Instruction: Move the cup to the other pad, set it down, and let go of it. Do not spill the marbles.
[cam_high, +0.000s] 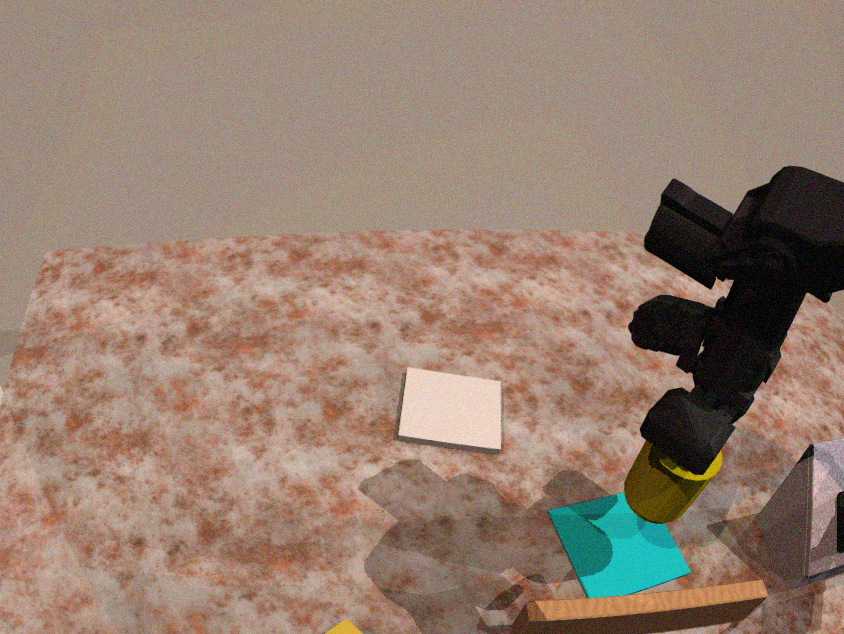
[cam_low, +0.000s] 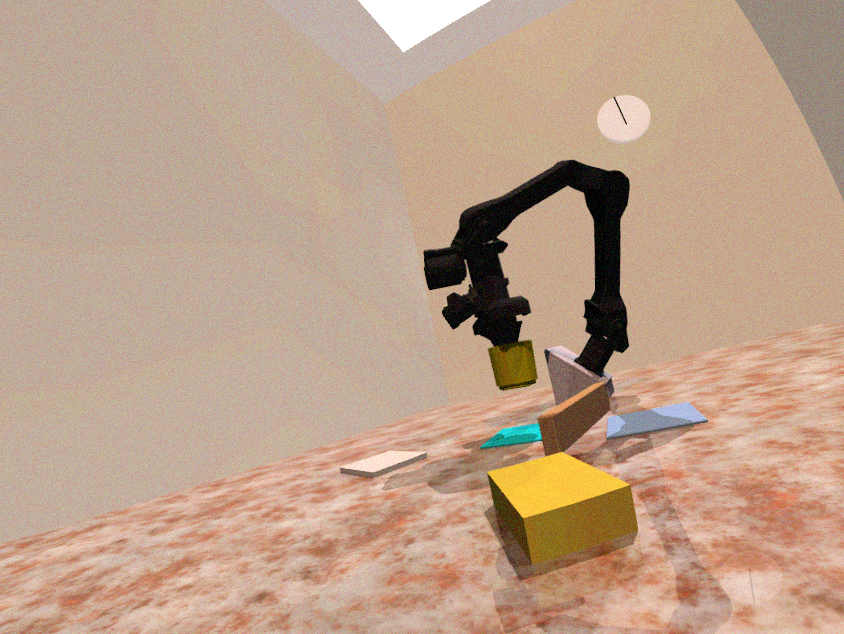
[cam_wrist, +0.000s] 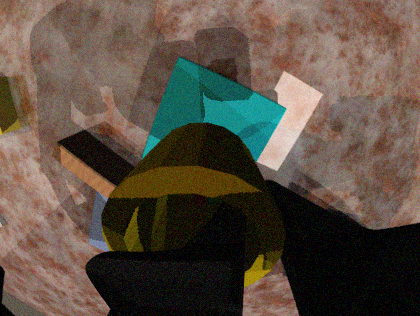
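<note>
Right now the teal pad is 12 cm below my gripper tip, 2 cm ahead of it and 1 cm to the left of it. The rest, counted from my gripper tip: wooden bar: 11 cm to the left, 9 cm below, 4 cm ahead; then blue pad: 20 cm to the left, 12 cm below, 6 cm ahead; then yellow cup: 2 cm to the left, 2 cm ahead.
</note>
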